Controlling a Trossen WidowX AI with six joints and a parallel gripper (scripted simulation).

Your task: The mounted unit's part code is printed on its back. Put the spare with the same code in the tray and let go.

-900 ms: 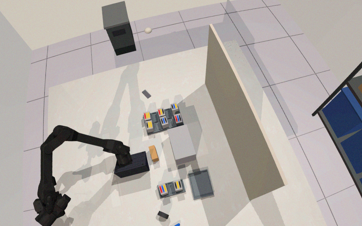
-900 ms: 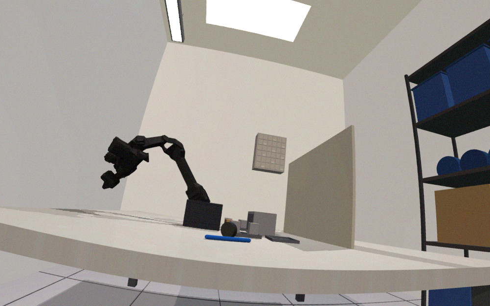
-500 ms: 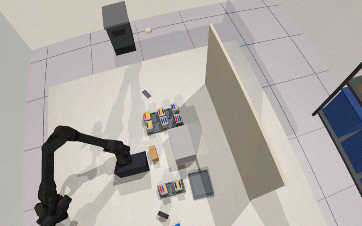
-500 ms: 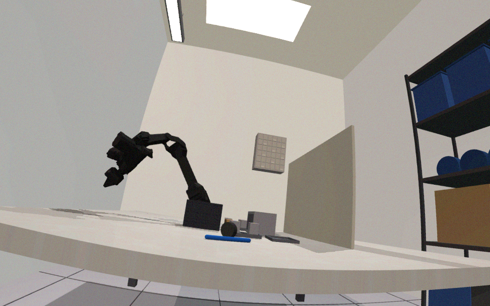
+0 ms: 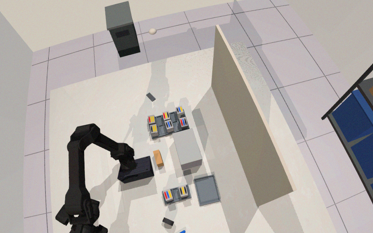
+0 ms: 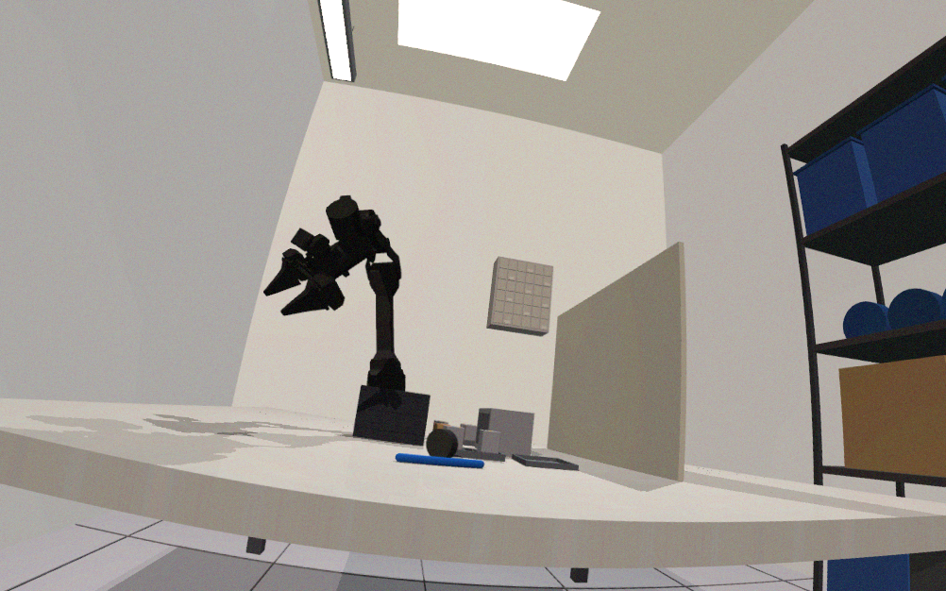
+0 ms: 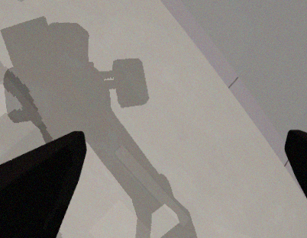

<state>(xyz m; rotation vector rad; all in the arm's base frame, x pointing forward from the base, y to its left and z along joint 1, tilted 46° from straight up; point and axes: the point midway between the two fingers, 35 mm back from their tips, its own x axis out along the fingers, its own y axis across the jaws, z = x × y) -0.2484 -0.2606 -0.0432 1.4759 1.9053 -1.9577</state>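
The grey spare block is 430 mm ahead of my gripper tip, 420 mm to the left of it and 180 mm below it. Also, from my gripper tip: black cylinder (320 mm ahead, 80 mm to the right, 200 mm below); brown block (390 mm ahead, 210 mm to the left, 200 mm below); blue pen (310 mm ahead, 160 mm to the right, 210 mm below).
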